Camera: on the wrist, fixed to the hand. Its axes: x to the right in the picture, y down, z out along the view.
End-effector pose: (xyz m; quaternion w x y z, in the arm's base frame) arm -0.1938 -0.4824 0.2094 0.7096 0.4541 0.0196 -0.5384
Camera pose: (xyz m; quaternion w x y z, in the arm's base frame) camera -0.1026 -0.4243 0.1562 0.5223 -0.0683 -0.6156 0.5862
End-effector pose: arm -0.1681 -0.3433 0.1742 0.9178 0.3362 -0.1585 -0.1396
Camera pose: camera -0.0988 -0.2589 0.1231 0.1011 -0.1495 -0.5343 0.8258
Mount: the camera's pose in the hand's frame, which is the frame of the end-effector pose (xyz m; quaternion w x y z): 0.0224 0.0386 -0.1120 0.0119 0.0343 -0.2176 0.9754
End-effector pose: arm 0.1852 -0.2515 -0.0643 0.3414 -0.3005 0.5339 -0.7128
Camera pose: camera 0.0897 -0.2149 -0.1281 0.8258 0.3738 0.2007 0.3716
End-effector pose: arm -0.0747 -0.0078 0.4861 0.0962 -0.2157 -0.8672 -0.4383
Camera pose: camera -0.0794 -0.0709 0.5887 0.2474 -0.9405 0.1641 0.1653
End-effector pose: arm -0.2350 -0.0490 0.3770 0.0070 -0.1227 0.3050 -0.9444
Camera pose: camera -0.2855 -0.0181 0.2720 0.9918 0.0908 0.0894 0.0118
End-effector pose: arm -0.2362 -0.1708 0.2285 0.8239 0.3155 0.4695 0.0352
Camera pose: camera -0.3037 -0.0775 0.1927 0.0668 0.4976 -0.4802 0.7193
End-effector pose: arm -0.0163 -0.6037 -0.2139 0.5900 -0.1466 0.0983 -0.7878
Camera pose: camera -0.0262 -0.6382 -0.3290 0.8019 -0.0571 -0.0112 0.5947
